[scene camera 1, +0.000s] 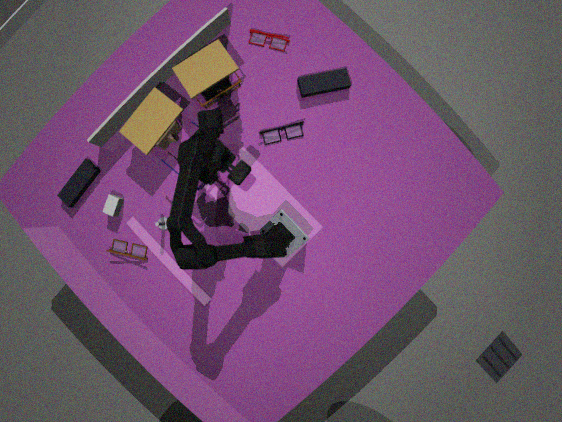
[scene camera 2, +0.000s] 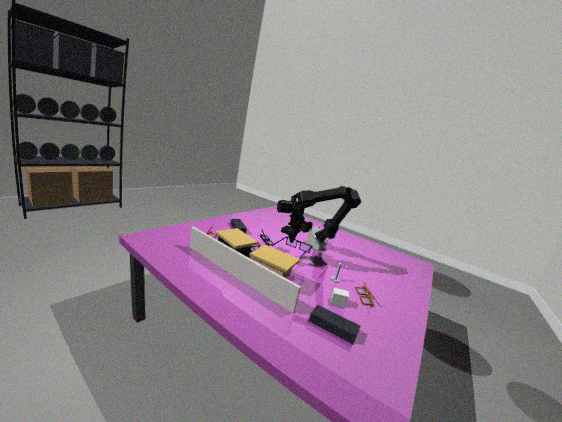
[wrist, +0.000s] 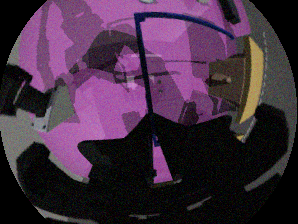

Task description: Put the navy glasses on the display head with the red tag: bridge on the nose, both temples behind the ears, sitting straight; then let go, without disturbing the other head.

same spot on display head: (wrist: 237, 79) = (scene camera 1: 167, 135)
